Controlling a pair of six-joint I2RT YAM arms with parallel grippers.
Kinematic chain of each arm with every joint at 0, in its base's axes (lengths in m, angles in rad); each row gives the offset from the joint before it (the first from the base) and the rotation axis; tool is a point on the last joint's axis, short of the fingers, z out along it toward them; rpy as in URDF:
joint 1: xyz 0 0 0.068 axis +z
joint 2: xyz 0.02 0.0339 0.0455 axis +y
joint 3: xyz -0.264 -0.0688 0 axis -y
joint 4: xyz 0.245 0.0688 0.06 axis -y
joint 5: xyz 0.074 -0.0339 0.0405 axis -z
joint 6: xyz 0.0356 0 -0.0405 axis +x
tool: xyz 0 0 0 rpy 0 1.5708 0
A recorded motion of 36 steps. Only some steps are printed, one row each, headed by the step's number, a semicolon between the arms.
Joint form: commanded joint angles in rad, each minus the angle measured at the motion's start. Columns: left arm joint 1, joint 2, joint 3, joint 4, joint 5, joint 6; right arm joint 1, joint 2, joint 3, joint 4, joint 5, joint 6.
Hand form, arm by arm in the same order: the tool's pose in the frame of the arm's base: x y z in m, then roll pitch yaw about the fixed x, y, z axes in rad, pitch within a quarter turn. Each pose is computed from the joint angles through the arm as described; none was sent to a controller.
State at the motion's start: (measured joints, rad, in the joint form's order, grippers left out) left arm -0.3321 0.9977 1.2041 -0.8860 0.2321 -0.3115; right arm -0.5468 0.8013 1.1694 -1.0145 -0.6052 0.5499
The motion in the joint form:
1: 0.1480 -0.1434 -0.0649 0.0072 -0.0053 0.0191; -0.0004 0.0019 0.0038 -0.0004 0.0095 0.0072
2: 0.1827 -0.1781 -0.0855 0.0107 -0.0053 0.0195; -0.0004 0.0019 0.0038 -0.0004 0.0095 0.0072
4: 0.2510 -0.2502 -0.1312 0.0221 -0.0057 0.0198; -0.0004 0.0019 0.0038 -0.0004 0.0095 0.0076
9: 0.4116 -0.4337 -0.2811 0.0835 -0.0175 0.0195; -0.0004 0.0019 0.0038 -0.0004 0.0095 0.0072
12: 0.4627 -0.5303 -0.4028 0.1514 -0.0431 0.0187; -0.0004 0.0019 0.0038 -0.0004 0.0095 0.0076
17: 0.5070 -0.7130 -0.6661 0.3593 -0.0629 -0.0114; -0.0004 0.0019 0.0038 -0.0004 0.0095 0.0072
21: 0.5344 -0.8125 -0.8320 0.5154 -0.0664 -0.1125; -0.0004 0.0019 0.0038 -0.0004 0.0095 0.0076
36: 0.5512 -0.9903 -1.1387 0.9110 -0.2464 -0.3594; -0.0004 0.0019 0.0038 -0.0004 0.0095 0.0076
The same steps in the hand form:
1: 0.1509 -0.0362 0.3782 -2.5589 0.8592 -2.8811; 0.1181 -0.0485 0.3858 2.1829 0.5236 2.0646
2: 0.1446 -0.0299 0.3767 -2.5474 0.8753 -2.8379; 0.1181 -0.0485 0.3858 2.1829 0.5236 2.0646
4: 0.1316 -0.0187 0.3724 -2.5211 0.9094 -2.7489; 0.1181 -0.0485 0.3858 2.1827 0.5233 2.0643
9: 0.1037 0.0007 0.3502 -2.4495 0.9949 -2.5194; 0.1181 -0.0485 0.3858 2.1829 0.5236 2.0646
12: 0.0965 0.0059 0.3269 -2.4217 1.0361 -2.4210; 0.1181 -0.0485 0.3858 2.1827 0.5233 2.0643
17: 0.0934 0.0104 0.2777 -2.2228 1.1167 -2.1728; 0.1181 -0.0485 0.3858 2.1829 0.5236 2.0646
21: 0.0966 0.0138 0.2467 -1.9660 1.0837 -1.8901; 0.1181 -0.0485 0.3858 2.1827 0.5233 2.0643
36: 0.1037 0.0236 0.1986 -1.4380 0.8944 -1.2335; 0.1181 -0.0485 0.3858 2.1827 0.5233 2.0643

